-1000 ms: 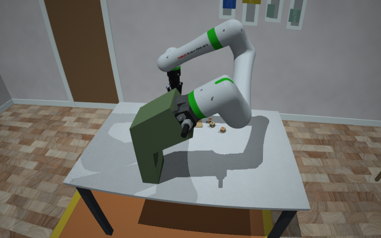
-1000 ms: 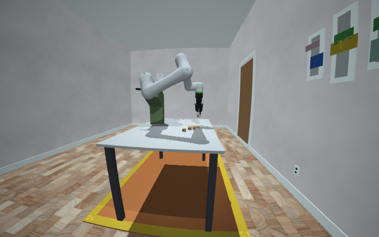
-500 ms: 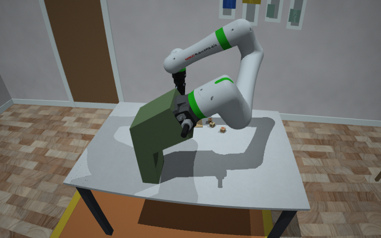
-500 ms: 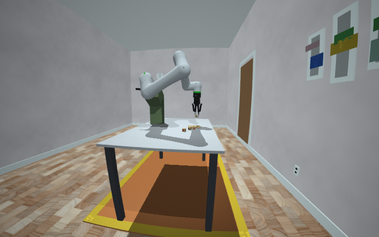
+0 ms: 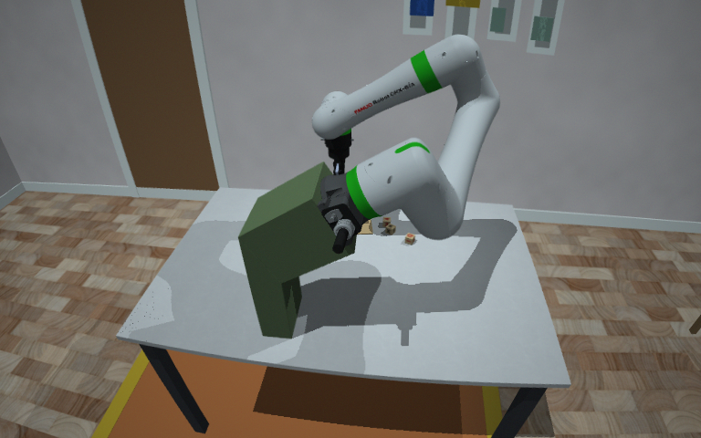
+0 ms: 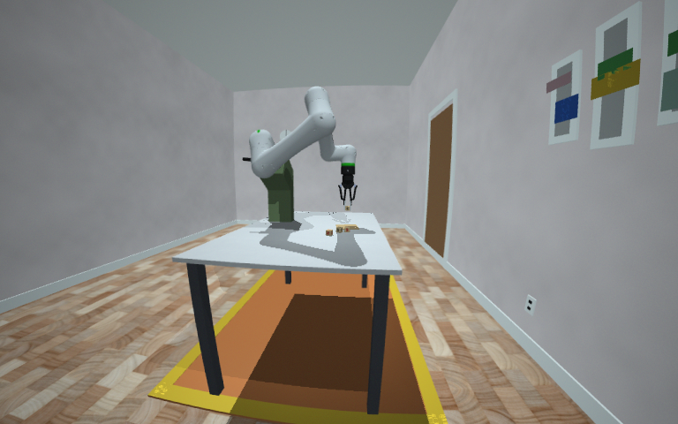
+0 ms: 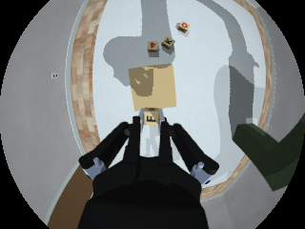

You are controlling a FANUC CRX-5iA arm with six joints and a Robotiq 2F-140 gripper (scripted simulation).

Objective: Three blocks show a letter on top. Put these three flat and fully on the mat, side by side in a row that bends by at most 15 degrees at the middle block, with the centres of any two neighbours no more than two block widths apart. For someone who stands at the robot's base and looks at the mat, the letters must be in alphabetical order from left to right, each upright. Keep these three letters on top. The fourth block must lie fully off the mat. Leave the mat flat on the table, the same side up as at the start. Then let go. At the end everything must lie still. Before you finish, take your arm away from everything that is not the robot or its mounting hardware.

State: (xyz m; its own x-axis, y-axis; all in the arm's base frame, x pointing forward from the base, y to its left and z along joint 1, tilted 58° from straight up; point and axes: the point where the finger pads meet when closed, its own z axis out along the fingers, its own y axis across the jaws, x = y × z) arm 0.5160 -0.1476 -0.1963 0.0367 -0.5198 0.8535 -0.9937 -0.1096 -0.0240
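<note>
Now: hand 14 cm above the tan mat and 5 cm to the left of it.
</note>
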